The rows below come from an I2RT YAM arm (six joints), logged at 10 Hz.
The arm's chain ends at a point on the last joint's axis. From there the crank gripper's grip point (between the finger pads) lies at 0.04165 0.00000 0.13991 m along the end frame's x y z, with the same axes.
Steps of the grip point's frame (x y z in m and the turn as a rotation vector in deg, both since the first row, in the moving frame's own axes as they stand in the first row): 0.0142 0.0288 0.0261 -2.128 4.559 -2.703; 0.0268 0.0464 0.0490 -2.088 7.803 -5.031; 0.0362 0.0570 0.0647 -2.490 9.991 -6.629; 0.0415 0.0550 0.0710 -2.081 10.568 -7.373; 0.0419 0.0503 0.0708 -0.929 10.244 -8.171
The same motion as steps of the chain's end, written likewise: 0.0031 0.0259 0.0299 -2.128 4.559 -2.703; 0.0082 0.0459 0.0560 -2.088 7.803 -5.031; 0.0125 0.0573 0.0741 -2.490 9.991 -6.629; 0.0166 0.0571 0.0810 -2.081 10.568 -7.373; 0.0180 0.0558 0.0804 -0.929 10.244 -8.171
